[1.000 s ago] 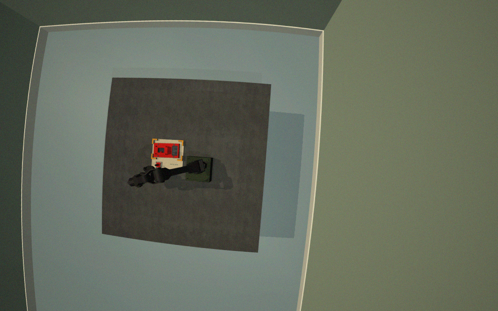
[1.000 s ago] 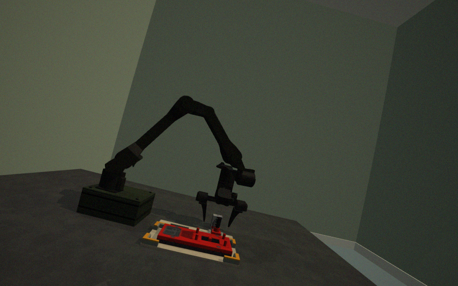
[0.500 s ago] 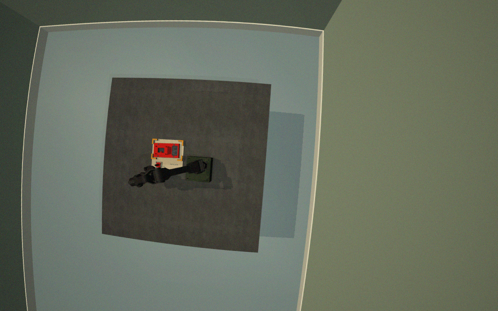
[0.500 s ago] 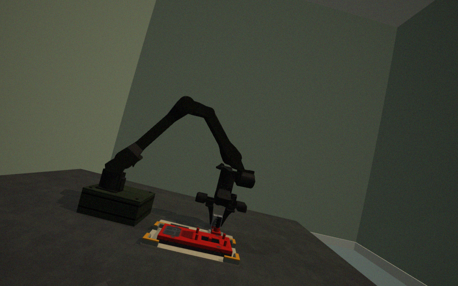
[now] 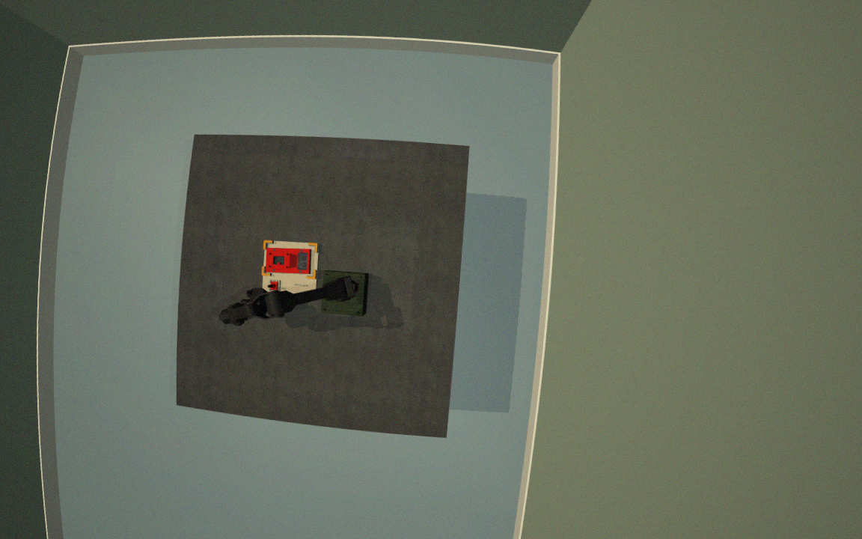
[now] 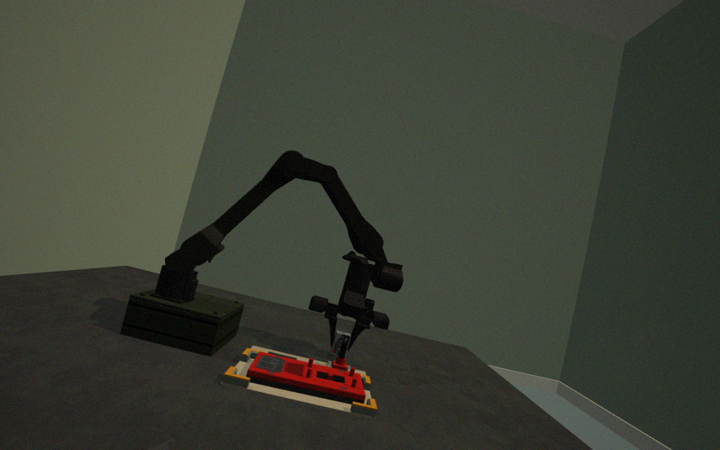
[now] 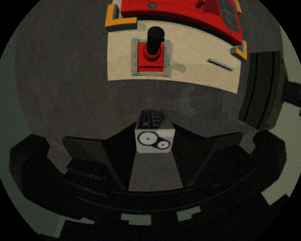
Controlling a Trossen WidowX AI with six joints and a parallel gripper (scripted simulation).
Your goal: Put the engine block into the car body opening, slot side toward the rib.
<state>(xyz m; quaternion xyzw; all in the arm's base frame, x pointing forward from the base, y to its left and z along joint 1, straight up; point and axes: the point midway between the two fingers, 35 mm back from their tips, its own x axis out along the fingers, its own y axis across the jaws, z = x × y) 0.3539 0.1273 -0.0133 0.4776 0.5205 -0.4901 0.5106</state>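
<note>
Right now the black post is 9 cm to the right of my gripper tip and 1 cm above it. Round my gripper tip: beige base plate 19 cm to the right, 5 cm behind, 2 cm below; grey engine block 1 cm ahead, 1 cm above.
</note>
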